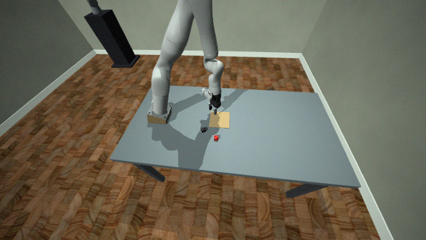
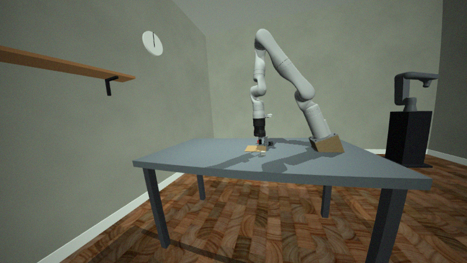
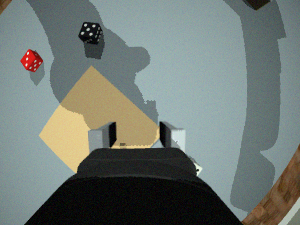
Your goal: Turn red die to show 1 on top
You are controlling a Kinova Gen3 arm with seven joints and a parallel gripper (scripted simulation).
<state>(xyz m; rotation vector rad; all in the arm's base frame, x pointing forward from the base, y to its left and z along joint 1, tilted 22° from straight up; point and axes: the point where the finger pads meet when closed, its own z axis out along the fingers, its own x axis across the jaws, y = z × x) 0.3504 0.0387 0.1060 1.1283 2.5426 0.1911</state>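
Now: hand 9 cm to the right of the white die and 4 cm above it. Round my hand: black die (14 cm to the right, 5 cm behind, 4 cm below); tan mat (5 cm below, 5 cm ahead, 4 cm to the right); red die (20 cm to the right, 4 cm below, 4 cm ahead).
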